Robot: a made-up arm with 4 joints. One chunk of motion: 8 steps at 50 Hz.
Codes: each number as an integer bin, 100 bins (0 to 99) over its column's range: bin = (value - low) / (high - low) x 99, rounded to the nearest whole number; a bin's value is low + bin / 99 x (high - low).
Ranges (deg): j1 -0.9..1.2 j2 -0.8..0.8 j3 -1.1..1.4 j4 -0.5..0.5
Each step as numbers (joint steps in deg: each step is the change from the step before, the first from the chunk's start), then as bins.
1 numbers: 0.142 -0.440 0.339 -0.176
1 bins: 49 22 57 32
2 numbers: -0.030 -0.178 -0.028 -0.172
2 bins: 41 38 42 32
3 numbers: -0.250 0.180 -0.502 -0.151
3 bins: 31 61 24 35
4 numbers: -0.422 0.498 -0.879 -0.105
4 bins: 23 80 9 39
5 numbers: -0.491 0.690 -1.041 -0.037
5 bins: 19 92 2 46
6 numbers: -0.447 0.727 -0.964 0.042
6 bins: 21 94 5 54
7 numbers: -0.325 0.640 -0.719 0.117
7 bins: 27 89 15 61
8 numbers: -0.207 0.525 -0.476 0.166
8 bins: 33 82 25 66
